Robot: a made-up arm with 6 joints.
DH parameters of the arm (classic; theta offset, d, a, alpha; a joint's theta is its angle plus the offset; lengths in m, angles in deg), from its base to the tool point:
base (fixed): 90 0.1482 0 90
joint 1: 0 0.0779 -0.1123 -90
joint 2: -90 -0.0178 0.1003 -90
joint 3: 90 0.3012 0.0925 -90
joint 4: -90 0.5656 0.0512 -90
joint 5: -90 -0.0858 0.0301 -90
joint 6: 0 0.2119 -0.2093 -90
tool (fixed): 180 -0.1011 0 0
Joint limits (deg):
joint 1: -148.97..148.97
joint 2: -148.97..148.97
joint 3: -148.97..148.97
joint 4: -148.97..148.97
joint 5: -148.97..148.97
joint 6: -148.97..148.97
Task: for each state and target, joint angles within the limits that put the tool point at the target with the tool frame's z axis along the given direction. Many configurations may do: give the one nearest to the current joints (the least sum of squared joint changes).
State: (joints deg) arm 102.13 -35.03 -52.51 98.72 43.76 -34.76
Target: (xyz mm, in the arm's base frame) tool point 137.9 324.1 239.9 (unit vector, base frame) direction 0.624 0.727 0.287
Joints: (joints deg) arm 72.90 -21.01 -38.93 131.60 55.07 -6.69
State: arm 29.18 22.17 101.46 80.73 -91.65 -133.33
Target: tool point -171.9 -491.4 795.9 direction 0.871 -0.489 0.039
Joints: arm 78.69 -19.90 72.26 115.71 -77.73 -101.11
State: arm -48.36 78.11 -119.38 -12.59 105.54 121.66
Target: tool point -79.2 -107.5 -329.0 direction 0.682 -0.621 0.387
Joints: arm -64.74 65.46 -98.44 19.83 110.58 89.16
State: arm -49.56 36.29 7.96 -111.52 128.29 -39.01
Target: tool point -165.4 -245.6 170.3 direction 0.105 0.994 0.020
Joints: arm -69.68 -4.09 -18.80 -73.16 112.38 -93.95
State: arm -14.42 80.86 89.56 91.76 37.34 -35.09
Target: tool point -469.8 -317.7 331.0 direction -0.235 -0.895 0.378
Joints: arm 1.31 82.43 69.13 105.29 43.13 -72.61
